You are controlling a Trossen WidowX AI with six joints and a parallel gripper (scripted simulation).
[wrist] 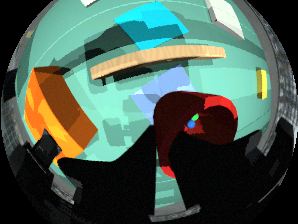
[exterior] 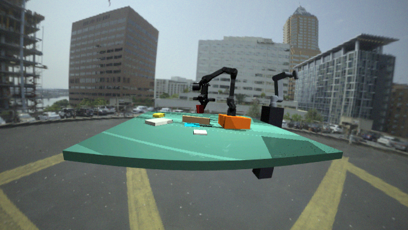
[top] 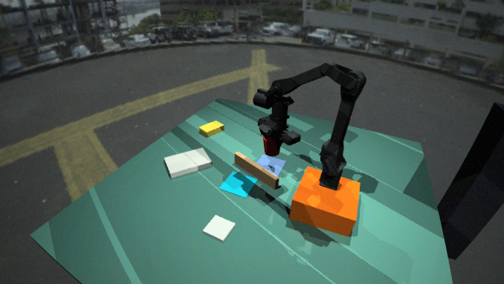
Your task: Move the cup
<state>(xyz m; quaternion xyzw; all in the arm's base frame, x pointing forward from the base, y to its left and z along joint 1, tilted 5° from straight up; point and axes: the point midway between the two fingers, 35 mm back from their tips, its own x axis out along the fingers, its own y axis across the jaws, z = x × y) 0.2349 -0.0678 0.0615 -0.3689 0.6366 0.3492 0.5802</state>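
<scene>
Right now the cyan pad is 140 mm to the left of my gripper tip, 120 mm below it and 90 mm ahead of it. Also, from my gripper tip: cup: 30 mm ahead, 20 mm to the right; white tile: 360 mm to the left, 110 mm below, 50 mm ahead; wooden bar: 100 mm below, 60 mm to the left, 60 mm ahead.
</scene>
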